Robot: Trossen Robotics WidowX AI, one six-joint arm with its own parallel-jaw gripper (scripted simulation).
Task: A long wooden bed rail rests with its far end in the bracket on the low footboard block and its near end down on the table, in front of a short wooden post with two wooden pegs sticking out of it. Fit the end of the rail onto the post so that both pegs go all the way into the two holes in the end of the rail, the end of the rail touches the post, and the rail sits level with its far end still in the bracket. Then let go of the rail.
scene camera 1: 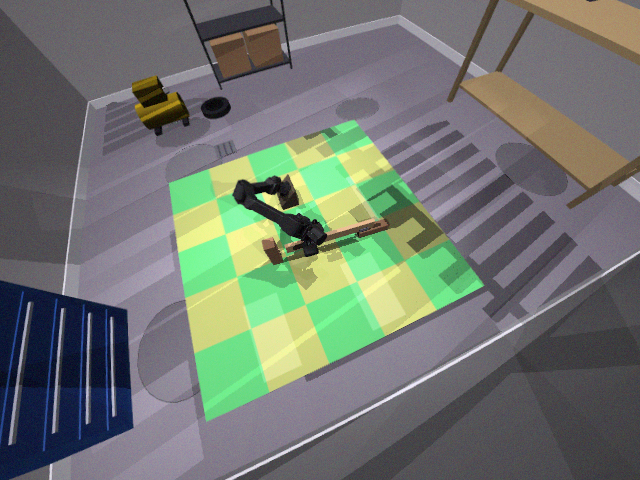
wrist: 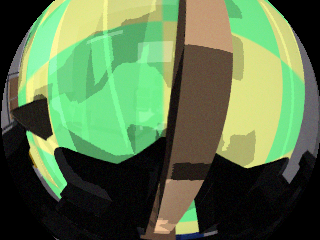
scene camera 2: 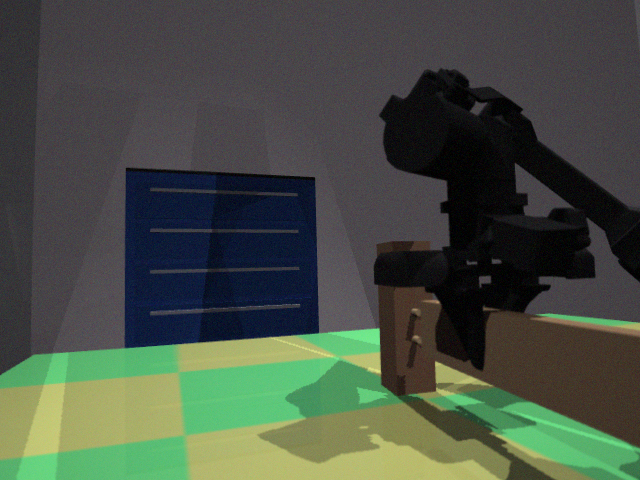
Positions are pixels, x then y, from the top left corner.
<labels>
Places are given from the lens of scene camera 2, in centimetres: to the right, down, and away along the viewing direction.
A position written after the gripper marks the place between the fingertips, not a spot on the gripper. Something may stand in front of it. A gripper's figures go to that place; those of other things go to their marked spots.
gripper (scene camera 2: 489, 366): 15, 11, 36
wooden bed rail (scene camera 2: 576, 369): 16, 8, 26
wooden post (scene camera 2: 404, 371): 10, 15, 48
The marked spots on the wooden post and the wooden bed rail are 25 cm apart.
</labels>
